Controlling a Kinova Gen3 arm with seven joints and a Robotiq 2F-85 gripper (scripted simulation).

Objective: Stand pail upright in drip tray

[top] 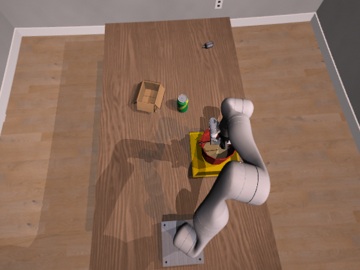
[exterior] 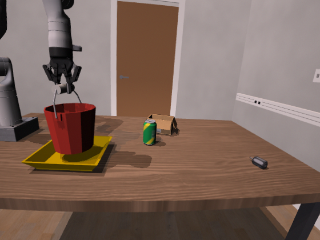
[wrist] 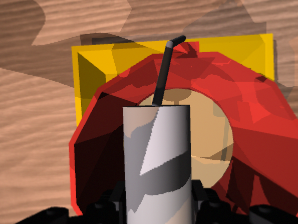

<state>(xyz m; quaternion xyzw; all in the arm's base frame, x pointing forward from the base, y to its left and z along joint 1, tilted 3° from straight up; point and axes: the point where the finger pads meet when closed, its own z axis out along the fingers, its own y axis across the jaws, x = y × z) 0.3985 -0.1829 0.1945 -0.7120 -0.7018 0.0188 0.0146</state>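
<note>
My gripper is now 9 cm above the red pail and 1 cm short of it. The rest, counted from my hand: yellow drip tray 27 cm below, 2 cm ahead; pail handle 3 cm below, 1 cm ahead; cardboard box 40 cm ahead, 36 cm to the left, 24 cm below.
</note>
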